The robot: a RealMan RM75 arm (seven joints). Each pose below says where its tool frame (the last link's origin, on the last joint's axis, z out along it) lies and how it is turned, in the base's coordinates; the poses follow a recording.
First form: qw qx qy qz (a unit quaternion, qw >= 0); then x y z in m.
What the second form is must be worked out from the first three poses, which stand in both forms.
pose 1, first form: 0.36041 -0.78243 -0.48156 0.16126 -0.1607 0.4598 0.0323
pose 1, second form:
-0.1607 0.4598 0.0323
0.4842 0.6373 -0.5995
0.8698 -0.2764 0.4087
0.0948 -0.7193 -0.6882

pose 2, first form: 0.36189 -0.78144 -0.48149 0.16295 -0.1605 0.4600 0.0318
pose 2, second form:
-0.1605 0.4600 0.0318
0.4832 0.6346 -0.6032
0.8705 -0.2744 0.4087
0.0938 -0.7225 -0.6850

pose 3, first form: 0.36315 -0.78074 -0.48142 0.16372 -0.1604 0.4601 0.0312
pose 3, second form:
-0.1604 0.4601 0.0312
0.4829 0.6328 -0.6053
0.8706 -0.2727 0.4094
0.0940 -0.7247 -0.6826

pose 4, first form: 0.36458 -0.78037 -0.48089 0.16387 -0.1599 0.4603 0.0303
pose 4, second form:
-0.1599 0.4603 0.0303
0.4838 0.6311 -0.6064
0.8700 -0.2717 0.4114
0.0949 -0.7266 -0.6805

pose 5, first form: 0.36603 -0.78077 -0.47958 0.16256 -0.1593 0.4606 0.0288
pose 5, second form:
-0.1593 0.4606 0.0288
0.4872 0.6299 -0.6049
0.8679 -0.2721 0.4156
0.0972 -0.7275 -0.6792

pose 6, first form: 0.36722 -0.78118 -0.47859 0.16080 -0.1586 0.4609 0.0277
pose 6, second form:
-0.1586 0.4609 0.0277
0.4902 0.6296 -0.6027
0.8658 -0.2722 0.4198
0.1003 -0.7276 -0.6786

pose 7, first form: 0.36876 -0.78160 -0.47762 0.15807 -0.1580 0.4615 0.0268
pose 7, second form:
-0.1580 0.4615 0.0268
0.4938 0.6300 -0.5994
0.8632 -0.2718 0.4255
0.1052 -0.7274 -0.6781

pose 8, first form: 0.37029 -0.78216 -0.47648 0.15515 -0.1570 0.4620 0.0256
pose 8, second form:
-0.1570 0.4620 0.0256
0.4978 0.6305 -0.5956
0.8603 -0.2717 0.4314
0.1102 -0.7271 -0.6776

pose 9, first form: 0.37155 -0.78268 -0.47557 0.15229 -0.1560 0.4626 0.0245
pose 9, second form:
-0.1560 0.4626 0.0245
0.5013 0.6313 -0.5918
0.8576 -0.2716 0.4368
0.1150 -0.7265 -0.6775

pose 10, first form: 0.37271 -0.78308 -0.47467 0.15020 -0.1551 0.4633 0.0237
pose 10, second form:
-0.1551 0.4633 0.0237
0.5043 0.6314 -0.5891
0.8554 -0.2716 0.4411
0.1186 -0.7263 -0.6771

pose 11, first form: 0.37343 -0.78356 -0.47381 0.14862 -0.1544 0.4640 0.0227
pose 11, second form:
-0.1544 0.4640 0.0227
0.5068 0.6315 -0.5868
0.8535 -0.2721 0.4444
0.1210 -0.7260 -0.6769

